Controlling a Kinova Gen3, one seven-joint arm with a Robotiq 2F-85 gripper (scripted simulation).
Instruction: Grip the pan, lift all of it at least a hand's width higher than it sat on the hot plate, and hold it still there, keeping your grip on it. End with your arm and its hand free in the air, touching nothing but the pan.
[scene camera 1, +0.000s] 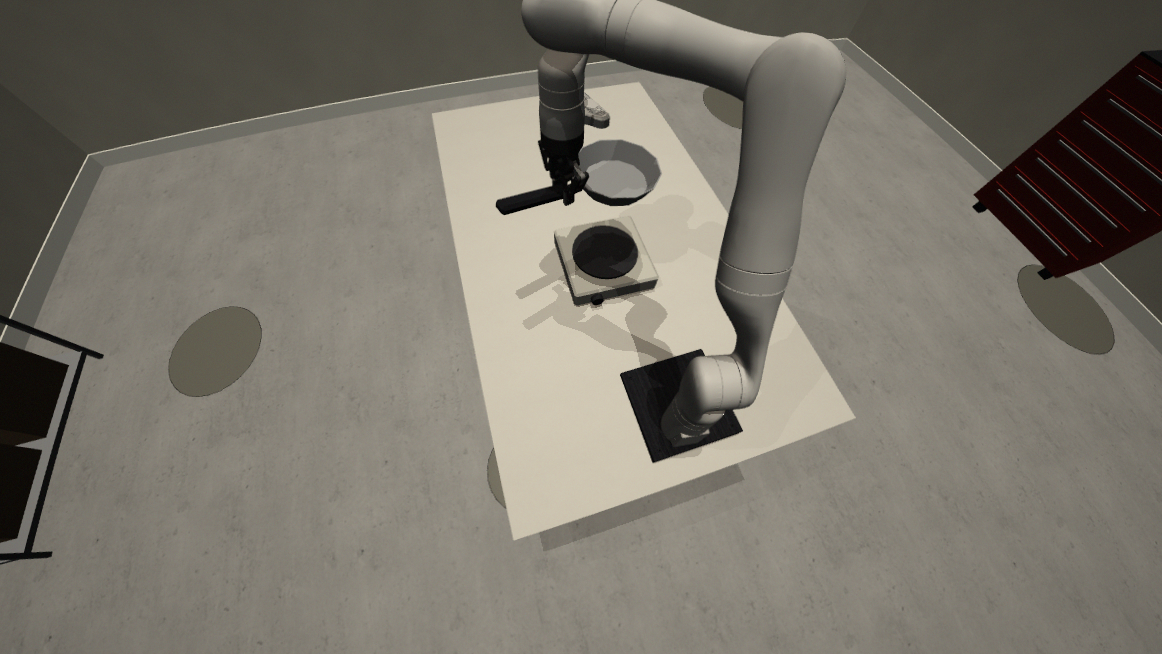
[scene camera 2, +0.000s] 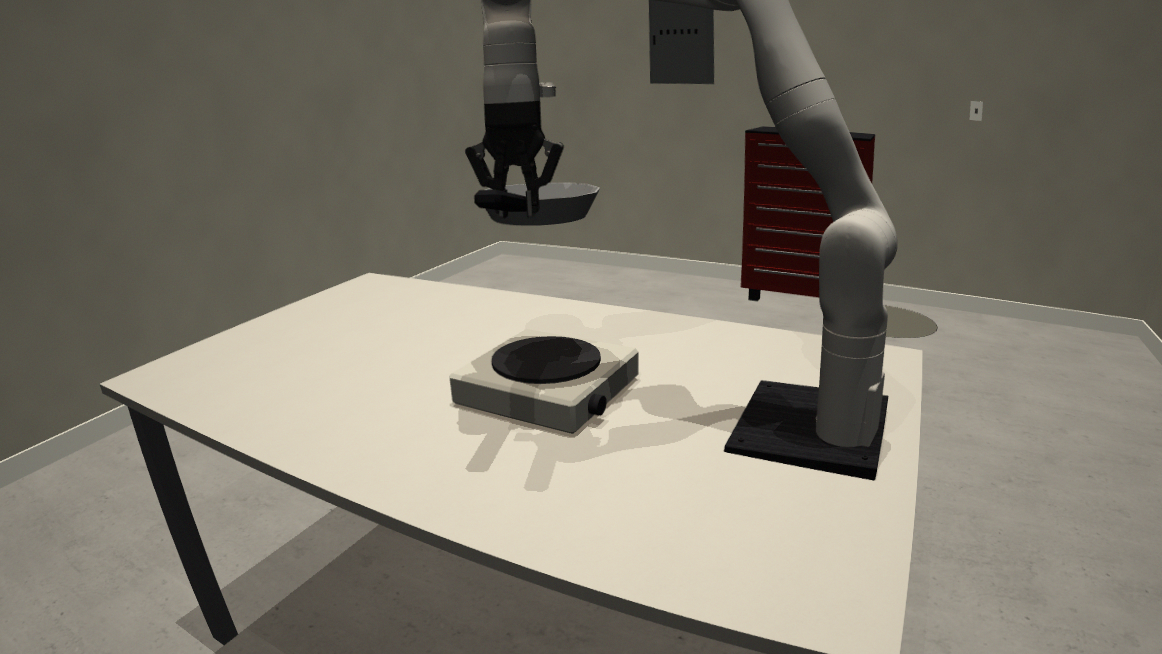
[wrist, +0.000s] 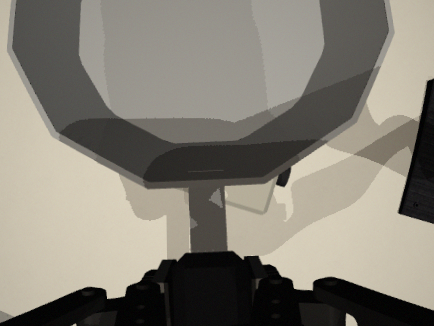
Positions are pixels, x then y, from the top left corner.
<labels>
my gripper: scene camera 1; scene camera 2; wrist 211, 277
pan: scene camera 1; scene camera 2; wrist 201, 102
same spot on my gripper: (scene camera 2: 529, 171) = (scene camera 1: 563, 181)
same spot on pan: (scene camera 2: 560, 203) = (scene camera 1: 603, 197)
</labels>
